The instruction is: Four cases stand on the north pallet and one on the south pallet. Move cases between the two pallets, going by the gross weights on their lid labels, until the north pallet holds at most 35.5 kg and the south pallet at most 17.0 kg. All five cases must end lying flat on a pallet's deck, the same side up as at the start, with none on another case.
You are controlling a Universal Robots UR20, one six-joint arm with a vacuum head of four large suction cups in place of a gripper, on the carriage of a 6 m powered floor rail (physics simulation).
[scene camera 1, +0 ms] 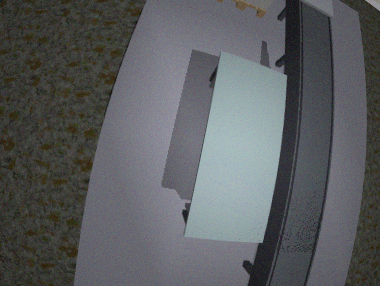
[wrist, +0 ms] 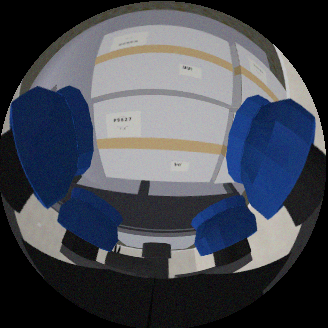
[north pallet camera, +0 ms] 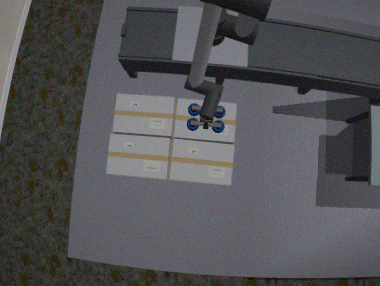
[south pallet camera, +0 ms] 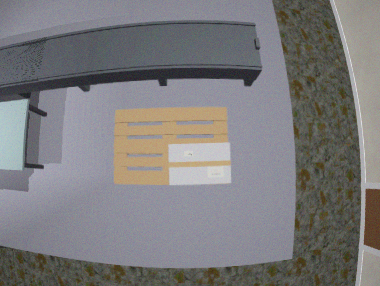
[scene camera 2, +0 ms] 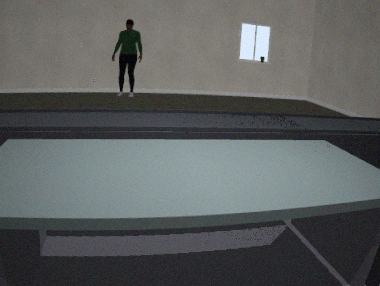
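Pixels of known places: hand at its tool point: (wrist: 157, 192); arm's base at its link origin: (wrist: 156, 244).
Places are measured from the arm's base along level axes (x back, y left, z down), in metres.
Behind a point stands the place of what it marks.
My suction head (north pallet camera: 206, 118) {y 0.000, x -0.849, z -0.112 m} (wrist: 159, 185) {y 0.000, x -0.849, z -0.112 m} is over the back right case (north pallet camera: 200, 136) {y -0.025, x -0.961, z 0.185 m} (wrist: 165, 127) {y -0.015, x -0.864, z 0.184 m} of the north pallet in the north pallet camera. In the wrist view that case lies below the four blue cups with a gap; nothing is held. Its larger label seems to read P5627; its small label is unreadable. The front right case (north pallet camera: 200, 174) {y 0.005, x -1.314, z 0.169 m} (wrist: 150, 74) {y 0.048, x -1.065, z 0.169 m}, front left case (north pallet camera: 137, 167) {y -0.578, x -1.305, z 0.143 m} (wrist: 244, 56) and back left case (north pallet camera: 137, 125) {y -0.629, x -0.910, z 0.176 m} lie flat beside it. The south pallet (south pallet camera: 140, 115) {y 4.772, x -0.675, z 0.426 m} bears one flat case (south pallet camera: 187, 175) {y 5.264, x -1.307, z 0.174 m} at its front right corner.
The floor rail (north pallet camera: 310, 47) (south pallet camera: 150, 47) (scene camera 1: 312, 125) runs behind both pallets, with the carriage plate (north pallet camera: 185, 35) {y -0.251, x -0.033, z 0.000 m} near the north pallet. A pale green table (scene camera 1: 240, 150) {y 2.620, x -0.944, z 0.040 m} (scene camera 2: 190, 175) {y 2.516, x -0.989, z 0.040 m} (north pallet camera: 375, 145) {y 1.718, x -0.907, z 0.040 m} (south pallet camera: 12, 135) {y 3.287, x -0.913, z 0.040 m} stands between the pallets. A person (scene camera 2: 130, 45) stands beyond the rail.
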